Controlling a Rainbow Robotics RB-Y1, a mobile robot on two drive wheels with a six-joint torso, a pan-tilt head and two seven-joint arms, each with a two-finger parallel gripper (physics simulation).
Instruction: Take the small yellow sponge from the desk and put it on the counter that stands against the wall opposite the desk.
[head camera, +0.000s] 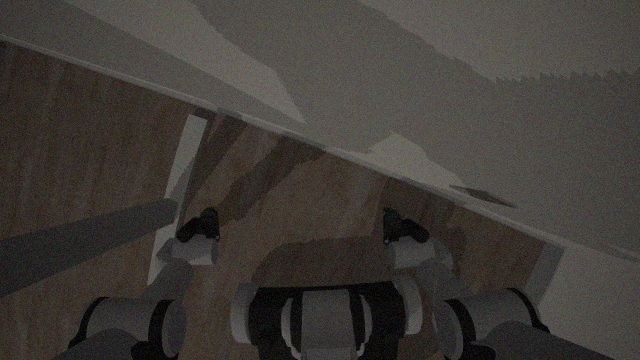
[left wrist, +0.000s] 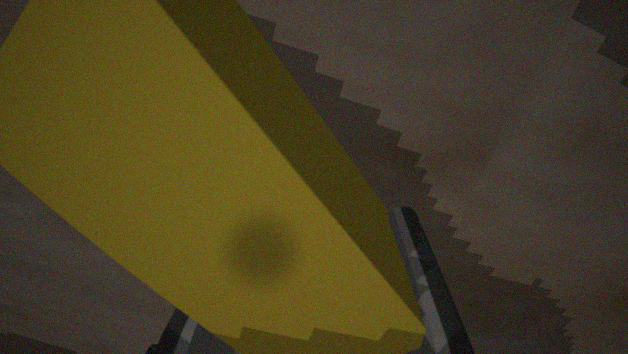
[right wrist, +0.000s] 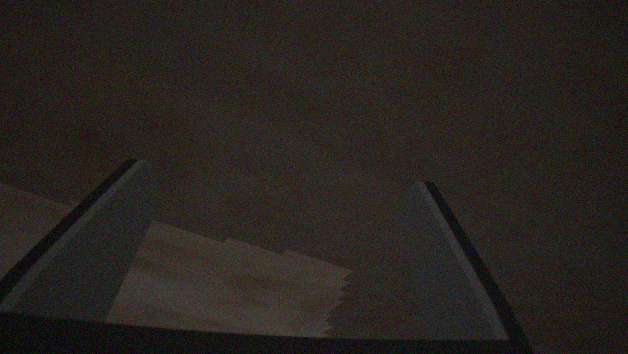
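Note:
The yellow sponge (left wrist: 150, 150) fills much of the left wrist view as a large slanted block, with its lower end between the fingers. My left gripper (head camera: 214, 222) (left wrist: 320, 223) is shut on it, one finger against each side. In the head view the sponge is hidden at the left gripper. My right gripper (head camera: 389, 225) (right wrist: 283, 188) is wide open with nothing between its fingers, above a brown wood-grain surface (head camera: 320, 200) (right wrist: 280, 100). I cannot pick out the counter in these views.
A pale wall (head camera: 450, 125) with a light edge strip runs diagonally across the head view. A white strip (head camera: 187, 142) stands left of the left gripper. A dark grey bar (head camera: 85, 230) reaches in from the left edge, close to the left arm. The picture is dim.

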